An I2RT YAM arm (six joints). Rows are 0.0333 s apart.
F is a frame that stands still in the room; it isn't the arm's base.
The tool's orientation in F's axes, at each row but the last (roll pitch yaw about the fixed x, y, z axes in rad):
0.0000, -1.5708, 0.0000
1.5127, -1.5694, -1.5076
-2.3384, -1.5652, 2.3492
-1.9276, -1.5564, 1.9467
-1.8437, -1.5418, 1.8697
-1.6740, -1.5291, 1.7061
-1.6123, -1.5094, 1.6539
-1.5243, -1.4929, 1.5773
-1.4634, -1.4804, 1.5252
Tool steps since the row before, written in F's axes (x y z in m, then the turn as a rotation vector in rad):
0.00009, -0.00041, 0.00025, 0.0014, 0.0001, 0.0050
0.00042, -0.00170, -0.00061, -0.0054, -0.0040, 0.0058
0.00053, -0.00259, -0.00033, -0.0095, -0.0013, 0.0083
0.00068, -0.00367, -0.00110, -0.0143, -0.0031, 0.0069
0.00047, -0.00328, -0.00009, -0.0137, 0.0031, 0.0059
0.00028, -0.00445, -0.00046, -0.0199, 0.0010, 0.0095
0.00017, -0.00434, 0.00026, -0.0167, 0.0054, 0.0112
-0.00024, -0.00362, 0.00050, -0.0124, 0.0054, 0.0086
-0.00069, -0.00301, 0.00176, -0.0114, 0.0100, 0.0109
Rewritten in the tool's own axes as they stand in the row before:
0.00025, -0.00041, -0.00009, 0.0050, 0.0001, -0.0014
-0.00061, -0.00170, -0.00041, 0.0058, -0.0040, 0.0054
-0.00034, -0.00259, -0.00050, 0.0083, -0.0012, 0.0095
-0.00115, -0.00367, -0.00060, 0.0069, -0.0029, 0.0143
-0.00018, -0.00329, -0.00038, 0.0061, 0.0033, 0.0136
-0.00064, -0.00443, -0.00013, 0.0096, 0.0012, 0.0198
-0.00001, -0.00435, 0.00001, 0.0116, 0.0054, 0.0164
0.00022, -0.00363, 0.00043, 0.0090, 0.0054, 0.0121
0.00148, -0.00311, 0.00089, 0.0117, 0.0097, 0.0109

